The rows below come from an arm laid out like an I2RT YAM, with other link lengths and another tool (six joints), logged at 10 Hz.
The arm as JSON. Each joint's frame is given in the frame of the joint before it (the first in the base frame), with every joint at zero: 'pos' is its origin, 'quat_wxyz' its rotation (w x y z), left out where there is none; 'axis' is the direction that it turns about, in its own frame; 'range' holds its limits. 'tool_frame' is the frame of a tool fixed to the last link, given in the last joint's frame.
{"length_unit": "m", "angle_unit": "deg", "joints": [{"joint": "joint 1", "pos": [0.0, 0.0, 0.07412], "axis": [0.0, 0.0, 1.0], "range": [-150.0, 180.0]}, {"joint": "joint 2", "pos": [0.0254, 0.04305, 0.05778], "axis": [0.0, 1.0, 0.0], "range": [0.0, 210.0]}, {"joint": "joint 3", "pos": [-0.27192, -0.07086, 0.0], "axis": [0.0, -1.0, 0.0], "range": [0.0, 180.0]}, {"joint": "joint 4", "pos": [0.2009, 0.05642, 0.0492], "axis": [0.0, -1.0, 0.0], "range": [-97.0, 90.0]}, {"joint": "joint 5", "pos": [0.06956, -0.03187, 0.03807], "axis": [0.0, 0.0, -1.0], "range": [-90.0, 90.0]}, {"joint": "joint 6", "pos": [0.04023, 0.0, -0.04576], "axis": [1.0, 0.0, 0.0], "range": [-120.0, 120.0]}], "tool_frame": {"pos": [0.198, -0.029, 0.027], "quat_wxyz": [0.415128, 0.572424, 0.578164, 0.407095]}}
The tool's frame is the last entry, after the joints.
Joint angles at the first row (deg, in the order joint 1, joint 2, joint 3, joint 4, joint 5, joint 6):
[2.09 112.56 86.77 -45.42 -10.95 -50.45]
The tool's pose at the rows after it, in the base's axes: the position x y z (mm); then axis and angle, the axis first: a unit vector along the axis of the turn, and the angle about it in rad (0 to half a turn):
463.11 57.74 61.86 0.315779 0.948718 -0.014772 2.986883
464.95 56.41 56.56 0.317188 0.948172 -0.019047 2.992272
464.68 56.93 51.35 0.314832 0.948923 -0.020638 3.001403
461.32 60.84 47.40 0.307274 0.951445 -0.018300 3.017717
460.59 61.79 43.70 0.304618 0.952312 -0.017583 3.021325
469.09 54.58 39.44 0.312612 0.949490 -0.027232 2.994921
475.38 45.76 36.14 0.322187 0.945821 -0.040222 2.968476
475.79 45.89 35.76 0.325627 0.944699 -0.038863 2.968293
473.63 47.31 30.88 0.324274 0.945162 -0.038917 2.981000
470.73 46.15 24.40 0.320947 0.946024 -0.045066 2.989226
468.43 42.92 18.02 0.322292 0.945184 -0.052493 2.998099
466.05 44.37 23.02 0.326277 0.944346 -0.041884 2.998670
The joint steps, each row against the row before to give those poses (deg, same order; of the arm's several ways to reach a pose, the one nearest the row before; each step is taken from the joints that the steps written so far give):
[0.05 0.34 -0.20 1.33 0.87 0.46]
[0.04 0.99 0.37 0.19 0.40 0.13]
[0.00 0.76 0.07 0.08 -0.08 -0.25]
[0.06 0.47 0.02 -0.48 -0.76 -0.65]
[-0.02 0.29 -0.52 0.58 -0.22 -0.29]
[-0.01 0.75 -0.40 2.31 1.73 0.49]
[0.03 0.35 -0.69 2.10 2.16 0.59]
[0.05 -0.02 -0.24 0.36 -0.01 0.48]
[0.05 0.49 -0.20 0.00 -0.26 0.01]
[0.03 0.48 -0.57 0.28 0.39 -0.44]
[-0.06 0.55 -0.39 0.18 0.63 0.01]
[-0.33 -1.18 -0.93 0.22 -1.09 0.40]

